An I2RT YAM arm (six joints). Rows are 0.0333 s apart.
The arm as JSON. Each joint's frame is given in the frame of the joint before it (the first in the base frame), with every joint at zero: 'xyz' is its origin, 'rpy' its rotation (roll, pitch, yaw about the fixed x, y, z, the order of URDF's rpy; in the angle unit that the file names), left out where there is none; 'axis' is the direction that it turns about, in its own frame. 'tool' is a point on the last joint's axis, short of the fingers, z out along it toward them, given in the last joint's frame.
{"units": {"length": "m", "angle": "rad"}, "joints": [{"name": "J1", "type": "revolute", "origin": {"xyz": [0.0, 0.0, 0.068]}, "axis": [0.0, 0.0, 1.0]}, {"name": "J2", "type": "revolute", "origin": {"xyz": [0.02, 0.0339, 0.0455]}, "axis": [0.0, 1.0, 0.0]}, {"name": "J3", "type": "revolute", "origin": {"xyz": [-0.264, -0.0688, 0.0]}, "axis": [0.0, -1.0, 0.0]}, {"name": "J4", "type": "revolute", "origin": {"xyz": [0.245, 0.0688, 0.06]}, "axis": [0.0, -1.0, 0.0]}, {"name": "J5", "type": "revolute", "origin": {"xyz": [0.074, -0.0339, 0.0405]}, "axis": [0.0, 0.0, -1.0]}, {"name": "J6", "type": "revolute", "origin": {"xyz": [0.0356, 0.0, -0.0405]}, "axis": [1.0, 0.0, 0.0]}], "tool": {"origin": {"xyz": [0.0, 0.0, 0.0], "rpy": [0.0, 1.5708, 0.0]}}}
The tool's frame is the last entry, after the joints.
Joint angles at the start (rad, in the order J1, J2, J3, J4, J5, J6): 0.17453 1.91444 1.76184 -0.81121 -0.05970 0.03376
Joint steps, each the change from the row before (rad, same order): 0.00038 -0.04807 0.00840 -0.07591 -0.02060 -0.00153; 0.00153 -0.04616 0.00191 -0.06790 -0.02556 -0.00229; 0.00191 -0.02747 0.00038 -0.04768 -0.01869 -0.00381; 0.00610 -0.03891 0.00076 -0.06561 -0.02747 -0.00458; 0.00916 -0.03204 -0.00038 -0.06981 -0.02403 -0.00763; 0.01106 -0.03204 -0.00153 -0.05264 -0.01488 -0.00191; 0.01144 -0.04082 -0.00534 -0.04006 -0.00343 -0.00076; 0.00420 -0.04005 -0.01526 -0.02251 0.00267 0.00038; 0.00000 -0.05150 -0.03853 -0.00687 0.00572 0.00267; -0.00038 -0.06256 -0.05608 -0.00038 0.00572 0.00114; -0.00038 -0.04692 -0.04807 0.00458 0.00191 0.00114; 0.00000 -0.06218 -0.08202 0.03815 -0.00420 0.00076; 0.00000 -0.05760 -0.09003 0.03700 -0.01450 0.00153
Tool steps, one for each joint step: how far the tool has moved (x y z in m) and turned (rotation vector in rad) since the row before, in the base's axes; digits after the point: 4 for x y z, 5 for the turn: -0.0154 -0.0018 0.0170 0.01257 0.02185 0.01323; -0.0157 -0.0012 0.0141 0.01643 0.02284 0.01740; -0.0105 -0.0005 0.0075 0.01021 0.02153 0.01501; -0.0153 0.0005 0.0105 0.01641 0.02874 0.02401; -0.0148 0.0014 0.0072 0.01018 0.03952 0.02734; -0.0136 0.0017 0.0075 0.00784 0.02380 0.01951; -0.0147 0.0009 0.0093 0.00176 0.00491 0.01363; -0.0126 -0.0015 0.0065 -0.00170 -0.00264 0.00268; -0.0138 -0.0033 0.0035 -0.00263 -0.00633 -0.00490; -0.0161 -0.0039 0.0010 -0.00320 -0.00675 -0.00396; -0.0115 -0.0028 -0.0013 -0.00046 -0.00341 -0.00225; -0.0123 -0.0026 -0.0062 0.00793 -0.01685 0.00129; -0.0114 -0.0020 -0.0105 0.01408 -0.00124 0.00557
